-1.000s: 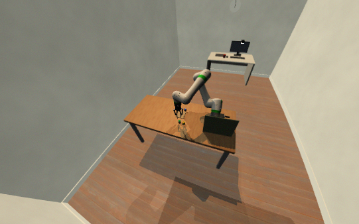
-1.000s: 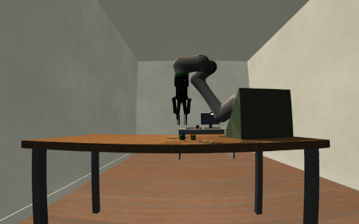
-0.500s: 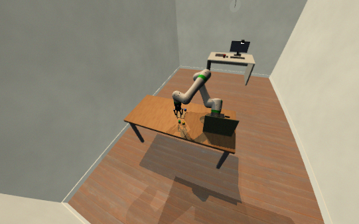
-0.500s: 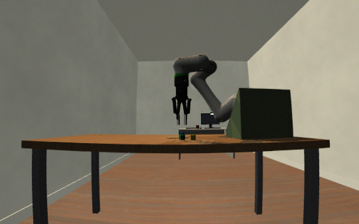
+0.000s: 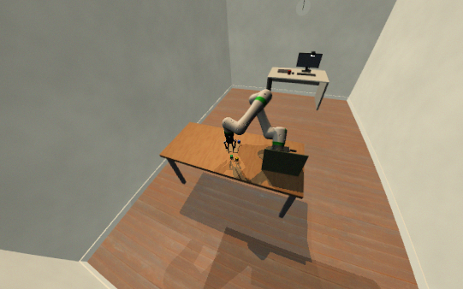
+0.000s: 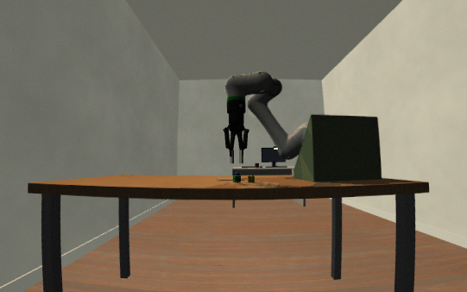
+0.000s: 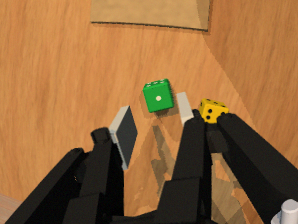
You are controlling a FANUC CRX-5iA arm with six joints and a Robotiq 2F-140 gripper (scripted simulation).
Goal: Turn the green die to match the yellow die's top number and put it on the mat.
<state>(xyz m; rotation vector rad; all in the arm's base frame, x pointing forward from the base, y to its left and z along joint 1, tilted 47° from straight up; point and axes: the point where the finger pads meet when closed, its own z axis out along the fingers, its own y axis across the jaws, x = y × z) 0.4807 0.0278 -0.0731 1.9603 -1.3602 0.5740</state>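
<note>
Now: hand 110 mm above the green die. Round my hand: blue die 260 mm to the right, 110 mm below, 20 mm behind; yellow die 110 mm below, 70 mm behind, 20 mm to the left; pale mat 150 mm to the right, 120 mm below, 20 mm ahead.
</note>
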